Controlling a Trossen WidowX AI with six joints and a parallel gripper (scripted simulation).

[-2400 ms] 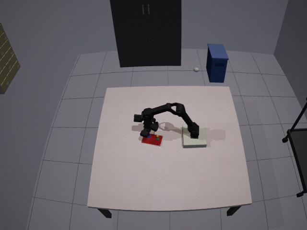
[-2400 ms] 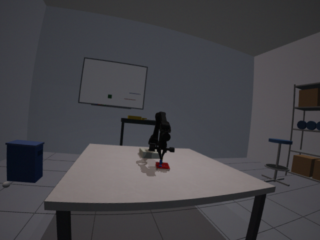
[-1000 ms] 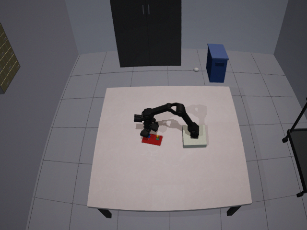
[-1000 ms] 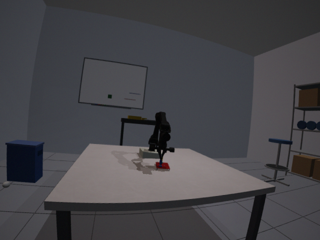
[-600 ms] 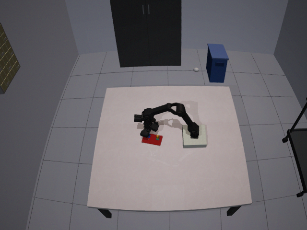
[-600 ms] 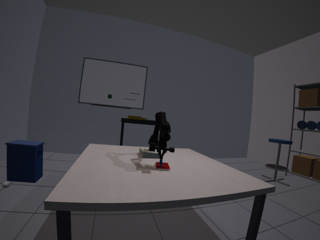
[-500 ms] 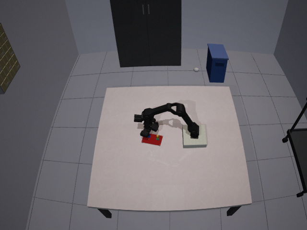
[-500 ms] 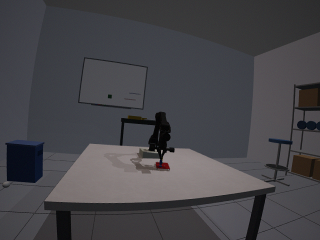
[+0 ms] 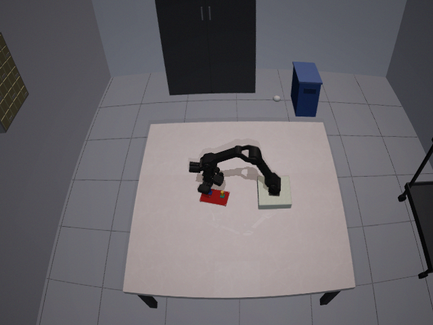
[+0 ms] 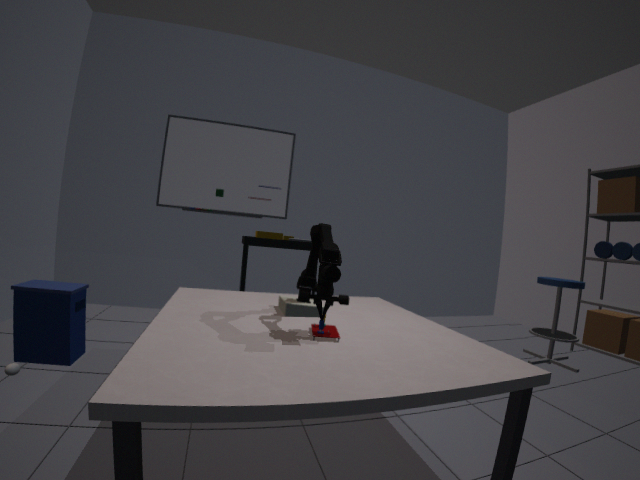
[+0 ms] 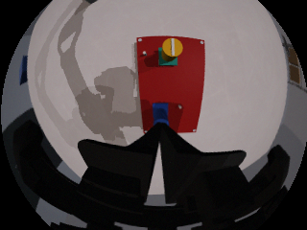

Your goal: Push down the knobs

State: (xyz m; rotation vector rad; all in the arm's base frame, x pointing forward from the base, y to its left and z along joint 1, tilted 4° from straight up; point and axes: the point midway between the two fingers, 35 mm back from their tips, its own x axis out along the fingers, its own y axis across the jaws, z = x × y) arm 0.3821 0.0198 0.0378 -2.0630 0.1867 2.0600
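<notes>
My gripper tip is now 20 mm above the blue knob. From my gripper tip the other things lie so: yellow knob (80 mm behind, 20 mm to the left, 10 mm below).
</notes>
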